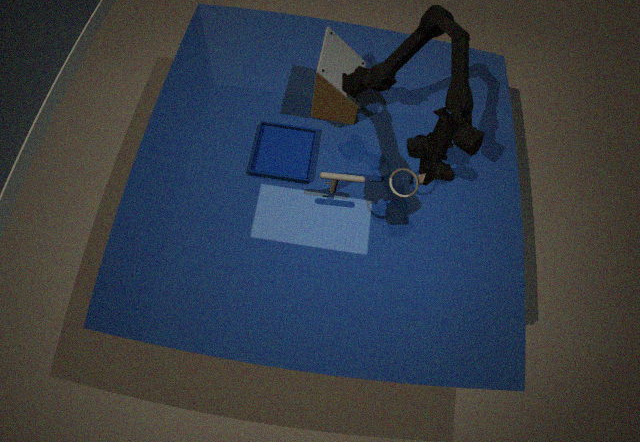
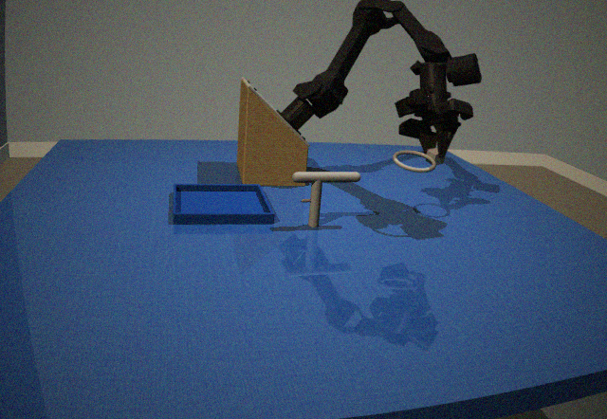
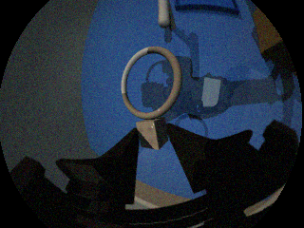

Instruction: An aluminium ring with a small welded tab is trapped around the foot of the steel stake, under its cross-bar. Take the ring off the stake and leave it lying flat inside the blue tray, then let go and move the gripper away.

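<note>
Now: the aluminium ring 5 cm to the right of my gripper tip and 1 cm ahead of it. Round my gripper tip: blue tray (41 cm to the right, 12 cm below, 12 cm behind).
</note>
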